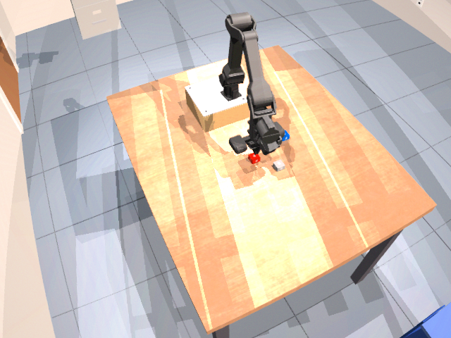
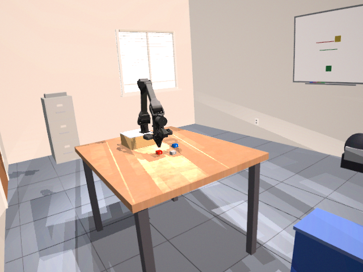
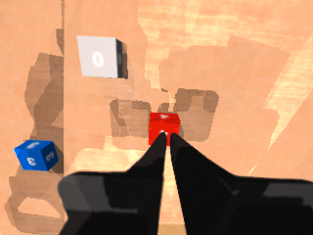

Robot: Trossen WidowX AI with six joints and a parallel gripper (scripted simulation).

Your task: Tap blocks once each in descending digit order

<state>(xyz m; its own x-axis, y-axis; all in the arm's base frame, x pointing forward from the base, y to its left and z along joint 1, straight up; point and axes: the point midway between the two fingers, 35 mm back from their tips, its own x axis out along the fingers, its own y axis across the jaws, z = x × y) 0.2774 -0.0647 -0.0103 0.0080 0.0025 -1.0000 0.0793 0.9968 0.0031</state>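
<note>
Now: gripper tip 3 cm above the red block and 1 cm past it. Also, from my gripper tip: grey-white block 6 cm to the left, 6 cm ahead, 3 cm below; blue block 16 cm to the left, 5 cm behind, 3 cm below.
</note>
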